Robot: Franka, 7 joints.
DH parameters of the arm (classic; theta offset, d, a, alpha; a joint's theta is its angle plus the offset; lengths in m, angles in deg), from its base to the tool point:
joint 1: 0 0.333 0 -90
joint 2: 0 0 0 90
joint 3: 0 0.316 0.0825 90
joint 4: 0 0 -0.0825 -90
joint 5: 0 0.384 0 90
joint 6: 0 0 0.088 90
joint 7: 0 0.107 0 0
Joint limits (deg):
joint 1: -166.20..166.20
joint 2: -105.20..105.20
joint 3: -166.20..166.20
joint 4: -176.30..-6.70
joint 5: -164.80..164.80
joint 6: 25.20..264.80
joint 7: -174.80..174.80
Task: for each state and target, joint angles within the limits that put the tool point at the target. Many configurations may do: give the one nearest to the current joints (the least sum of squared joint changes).
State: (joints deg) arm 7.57 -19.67 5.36 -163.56 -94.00 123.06 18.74
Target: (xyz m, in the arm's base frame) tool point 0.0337 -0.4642 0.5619
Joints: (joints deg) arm -33.75 -33.07 -37.93 -133.24 -97.34 112.06 18.74
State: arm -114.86 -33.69 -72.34 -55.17 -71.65 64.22 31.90
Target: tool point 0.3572 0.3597 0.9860
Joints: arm -156.84 -32.64 -76.00 -19.13 -83.98 100.74 31.90
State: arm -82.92 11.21 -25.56 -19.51 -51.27 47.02 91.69
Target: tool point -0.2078 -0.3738 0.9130
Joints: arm -89.37 18.02 -27.38 -25.22 -51.43 52.72 91.69
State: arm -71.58 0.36 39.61 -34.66 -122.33 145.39 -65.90
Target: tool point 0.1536 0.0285 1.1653
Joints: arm -70.63 -8.57 36.90 -20.87 -123.58 158.07 -65.90
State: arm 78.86 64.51 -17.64 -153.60 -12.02 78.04 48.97
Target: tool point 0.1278 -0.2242 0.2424
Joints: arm 62.02 95.09 -53.25 -159.29 -26.64 89.45 48.97
